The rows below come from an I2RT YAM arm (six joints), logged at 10 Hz.
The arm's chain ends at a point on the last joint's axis. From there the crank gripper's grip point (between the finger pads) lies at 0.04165 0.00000 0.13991 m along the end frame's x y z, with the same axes.
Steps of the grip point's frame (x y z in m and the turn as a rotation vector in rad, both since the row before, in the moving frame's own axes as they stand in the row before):
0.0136, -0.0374, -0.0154, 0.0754, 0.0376, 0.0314
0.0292, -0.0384, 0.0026, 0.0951, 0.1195, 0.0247
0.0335, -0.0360, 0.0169, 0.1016, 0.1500, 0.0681
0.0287, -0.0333, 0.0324, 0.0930, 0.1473, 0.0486
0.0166, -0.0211, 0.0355, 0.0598, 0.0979, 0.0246
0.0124, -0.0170, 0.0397, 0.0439, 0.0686, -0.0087
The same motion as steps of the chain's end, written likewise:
0.0082, -0.0283, -0.0134, 0.0754, 0.0376, 0.0314
0.0127, -0.0266, 0.0091, 0.0951, 0.1195, 0.0247
0.0127, -0.0257, 0.0253, 0.1016, 0.1500, 0.0681
0.0084, -0.0232, 0.0405, 0.0930, 0.1473, 0.0486
0.0030, -0.0141, 0.0405, 0.0598, 0.0979, 0.0246
0.0029, -0.0105, 0.0430, 0.0439, 0.0686, -0.0087

